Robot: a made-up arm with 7 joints.
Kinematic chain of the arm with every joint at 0, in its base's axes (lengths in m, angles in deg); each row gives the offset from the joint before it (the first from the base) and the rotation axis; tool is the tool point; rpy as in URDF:
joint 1: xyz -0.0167 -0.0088 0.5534 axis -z
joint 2: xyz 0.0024 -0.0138 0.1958 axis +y
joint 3: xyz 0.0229 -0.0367 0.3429 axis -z
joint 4: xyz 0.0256 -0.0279 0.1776 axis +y
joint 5: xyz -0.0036 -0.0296 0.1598 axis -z
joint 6: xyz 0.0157 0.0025 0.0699 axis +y
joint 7: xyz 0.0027 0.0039 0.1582 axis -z
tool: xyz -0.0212 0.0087 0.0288 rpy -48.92 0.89 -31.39
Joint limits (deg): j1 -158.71..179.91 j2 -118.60..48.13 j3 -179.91..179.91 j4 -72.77..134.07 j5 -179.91..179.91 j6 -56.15..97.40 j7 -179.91..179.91
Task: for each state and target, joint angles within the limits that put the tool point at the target. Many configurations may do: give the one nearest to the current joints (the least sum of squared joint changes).
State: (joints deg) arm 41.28 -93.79 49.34 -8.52 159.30 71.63 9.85
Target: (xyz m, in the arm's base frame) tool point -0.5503 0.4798 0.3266
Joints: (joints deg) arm 43.39 -106.37 48.98 -6.90 157.82 67.37 9.73
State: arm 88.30 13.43 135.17 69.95 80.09 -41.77 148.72
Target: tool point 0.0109 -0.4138 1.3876
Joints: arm 44.23 48.13 152.79 71.31 80.50 -52.46 148.50
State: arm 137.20 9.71 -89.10 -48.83 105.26 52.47 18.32
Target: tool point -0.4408 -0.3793 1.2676
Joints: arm 113.27 17.97 -104.87 -58.35 108.63 68.07 19.32
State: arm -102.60 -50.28 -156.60 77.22 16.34 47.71 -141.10
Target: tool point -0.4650 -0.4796 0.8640
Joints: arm -72.52 -54.98 -145.49 66.87 22.65 40.69 -139.96
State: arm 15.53 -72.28 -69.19 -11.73 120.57 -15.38 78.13
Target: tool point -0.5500 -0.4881 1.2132
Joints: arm -11.07 -54.70 -74.89 -54.92 123.30 -4.07 79.78
